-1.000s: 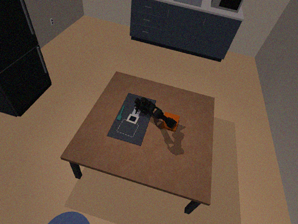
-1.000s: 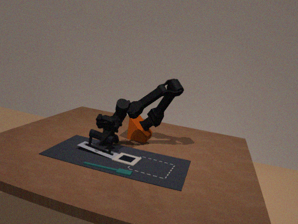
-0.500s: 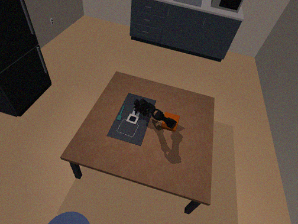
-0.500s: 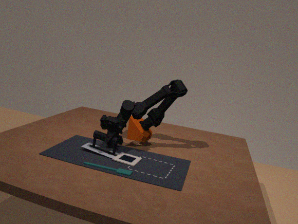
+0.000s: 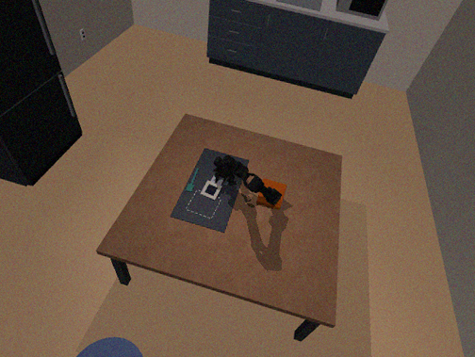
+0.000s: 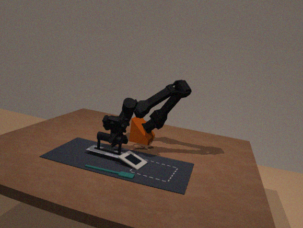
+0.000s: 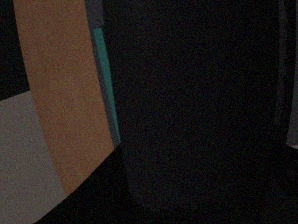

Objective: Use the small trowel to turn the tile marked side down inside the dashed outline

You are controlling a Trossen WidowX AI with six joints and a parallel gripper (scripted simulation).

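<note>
Right now the tile is 110 mm to the left of my gripper tip, 50 mm below it and 30 mm behind it. Also, from my gripper tip: teal trowel: 110 mm ahead, 90 mm to the left, 60 mm below; dark mat: 90 mm below, 50 mm to the left, 20 mm behind.
</note>
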